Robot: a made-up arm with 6 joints. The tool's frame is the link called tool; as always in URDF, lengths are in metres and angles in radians. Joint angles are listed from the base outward.
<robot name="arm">
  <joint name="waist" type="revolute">
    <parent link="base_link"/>
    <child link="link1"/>
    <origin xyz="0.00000 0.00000 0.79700" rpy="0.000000 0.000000 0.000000"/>
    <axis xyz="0 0 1"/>
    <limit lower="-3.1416" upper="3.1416"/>
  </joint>
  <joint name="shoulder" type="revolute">
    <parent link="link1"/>
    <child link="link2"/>
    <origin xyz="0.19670 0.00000 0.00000" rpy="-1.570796 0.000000 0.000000"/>
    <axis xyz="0 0 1"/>
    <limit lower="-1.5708" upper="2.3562"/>
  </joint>
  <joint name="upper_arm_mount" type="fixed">
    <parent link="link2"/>
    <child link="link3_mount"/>
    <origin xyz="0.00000 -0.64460 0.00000" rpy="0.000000 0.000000 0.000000"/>
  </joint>
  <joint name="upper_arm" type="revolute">
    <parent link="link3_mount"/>
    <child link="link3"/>
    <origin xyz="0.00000 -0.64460 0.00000" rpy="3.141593 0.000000 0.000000"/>
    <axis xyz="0 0 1"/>
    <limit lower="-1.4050" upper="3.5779"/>
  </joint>
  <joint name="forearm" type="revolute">
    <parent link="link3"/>
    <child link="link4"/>
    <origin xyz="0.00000 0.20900 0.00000" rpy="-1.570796 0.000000 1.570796"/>
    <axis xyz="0 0 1"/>
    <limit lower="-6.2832" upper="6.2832"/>
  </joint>
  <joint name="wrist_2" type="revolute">
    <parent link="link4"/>
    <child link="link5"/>
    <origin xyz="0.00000 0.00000 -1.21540" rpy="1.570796 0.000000 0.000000"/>
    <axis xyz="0 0 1"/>
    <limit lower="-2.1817" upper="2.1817"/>
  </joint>
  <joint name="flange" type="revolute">
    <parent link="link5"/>
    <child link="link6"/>
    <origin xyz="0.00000 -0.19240 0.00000" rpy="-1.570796 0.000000 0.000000"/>
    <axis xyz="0 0 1"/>
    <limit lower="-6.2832" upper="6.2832"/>
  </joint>
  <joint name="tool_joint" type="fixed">
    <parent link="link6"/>
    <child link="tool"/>
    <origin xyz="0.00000 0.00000 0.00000" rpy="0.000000 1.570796 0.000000"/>
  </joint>
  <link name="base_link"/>
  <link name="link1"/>
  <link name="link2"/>
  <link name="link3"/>
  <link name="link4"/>
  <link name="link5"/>
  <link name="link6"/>
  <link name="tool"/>
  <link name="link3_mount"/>
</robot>
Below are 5 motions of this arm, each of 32 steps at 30 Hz.
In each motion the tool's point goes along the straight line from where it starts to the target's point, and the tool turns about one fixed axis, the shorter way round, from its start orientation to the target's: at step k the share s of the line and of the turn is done. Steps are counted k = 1, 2, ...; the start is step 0. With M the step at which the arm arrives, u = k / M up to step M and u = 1 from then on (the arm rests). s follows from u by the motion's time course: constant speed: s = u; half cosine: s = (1 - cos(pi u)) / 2; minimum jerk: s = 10 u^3 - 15 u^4 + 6 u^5.
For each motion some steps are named. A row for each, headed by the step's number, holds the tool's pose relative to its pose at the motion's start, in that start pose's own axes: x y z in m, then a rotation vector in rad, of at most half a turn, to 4 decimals.
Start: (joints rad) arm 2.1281 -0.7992 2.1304 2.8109 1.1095 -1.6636
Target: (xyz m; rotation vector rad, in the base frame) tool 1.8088 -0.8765 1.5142 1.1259 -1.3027 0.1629
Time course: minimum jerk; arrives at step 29
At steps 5, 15, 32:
5: -0.0306 -0.0018 -0.0372 0.0004 0.0085 -0.0163
15: -0.4181 -0.0245 -0.5094 0.0056 0.1161 -0.2229
32: -0.7854 -0.0461 -0.9570 0.0105 0.2181 -0.4187

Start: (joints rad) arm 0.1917 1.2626 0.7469 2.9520 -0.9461 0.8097
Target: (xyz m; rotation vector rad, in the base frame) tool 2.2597 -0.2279 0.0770 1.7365 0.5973 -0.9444
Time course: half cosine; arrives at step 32
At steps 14, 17, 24, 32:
14: -0.2991 0.1103 0.3365 -0.2047 -0.3613 -0.4336
17: -0.4081 0.1504 0.4591 -0.2793 -0.4928 -0.5914
24: -0.6344 0.2338 0.7137 -0.4342 -0.7662 -0.9195
32: -0.7432 0.2739 0.8362 -0.5087 -0.8976 -1.0773

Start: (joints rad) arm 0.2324 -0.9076 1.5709 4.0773 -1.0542 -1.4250
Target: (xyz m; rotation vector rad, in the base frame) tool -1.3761 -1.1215 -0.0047 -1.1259 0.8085 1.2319
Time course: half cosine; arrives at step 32
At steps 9, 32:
9: -0.1333 -0.2295 -0.3458 -0.0162 0.1365 -0.2343
32: -0.7291 -1.2556 -1.8914 -0.0888 0.7469 -1.2817

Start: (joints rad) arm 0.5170 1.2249 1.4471 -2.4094 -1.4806 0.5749
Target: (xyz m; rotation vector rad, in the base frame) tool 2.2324 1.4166 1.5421 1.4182 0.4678 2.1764
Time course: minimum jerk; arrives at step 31
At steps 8, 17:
8: -0.0264 -0.0238 -0.0077 0.0098 -0.0062 -0.0046
17: -0.1390 -0.1252 -0.0406 0.0515 -0.0325 -0.0244

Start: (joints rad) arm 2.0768 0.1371 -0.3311 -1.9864 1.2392 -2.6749
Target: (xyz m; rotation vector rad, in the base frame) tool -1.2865 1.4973 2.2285 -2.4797 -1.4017 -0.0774
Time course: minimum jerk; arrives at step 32
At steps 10, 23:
10: -0.1341 -0.0917 0.0150 -0.0979 0.0800 -0.1181
23: -0.6411 -0.4388 0.0717 -0.4684 0.3825 -0.5650

